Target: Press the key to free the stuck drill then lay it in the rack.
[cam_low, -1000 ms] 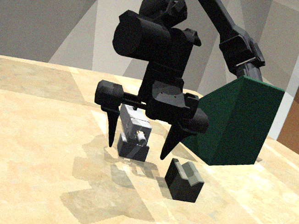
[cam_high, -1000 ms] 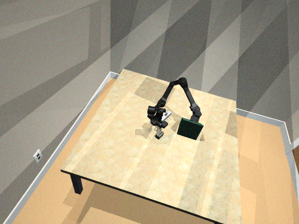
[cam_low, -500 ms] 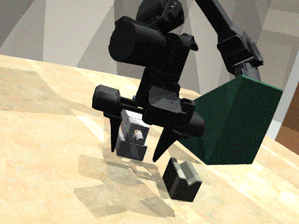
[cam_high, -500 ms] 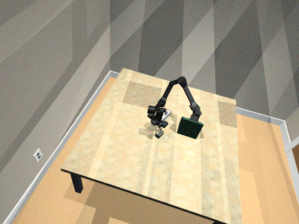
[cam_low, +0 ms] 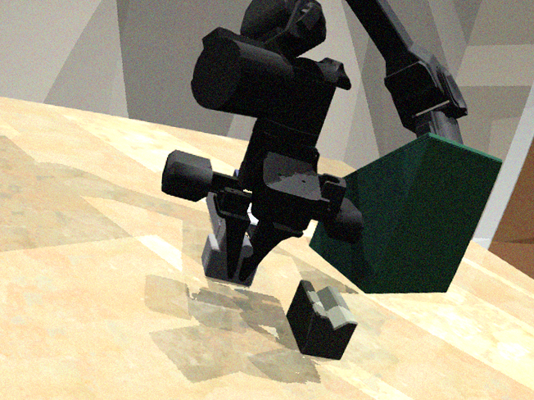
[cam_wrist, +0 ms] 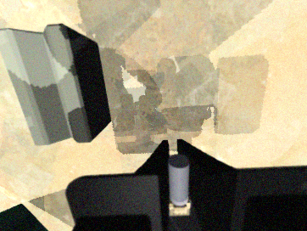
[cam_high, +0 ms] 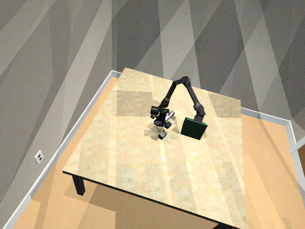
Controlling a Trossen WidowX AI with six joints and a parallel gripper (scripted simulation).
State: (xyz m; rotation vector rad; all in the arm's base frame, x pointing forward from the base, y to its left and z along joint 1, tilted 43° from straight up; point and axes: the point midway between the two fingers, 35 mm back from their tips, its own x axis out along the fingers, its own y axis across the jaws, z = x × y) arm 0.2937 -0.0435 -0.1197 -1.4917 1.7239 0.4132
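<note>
The drill lies 5 cm to the right of my gripper tip, 3 cm above it and 2 cm behind it. The rest, counted from my gripper tip: grey holder (11 cm to the right, 4 cm behind, 2 cm above); then rack (8 cm to the left, 5 cm behind); then dark key (13 cm to the right, 5 cm behind, 3 cm above).
</note>
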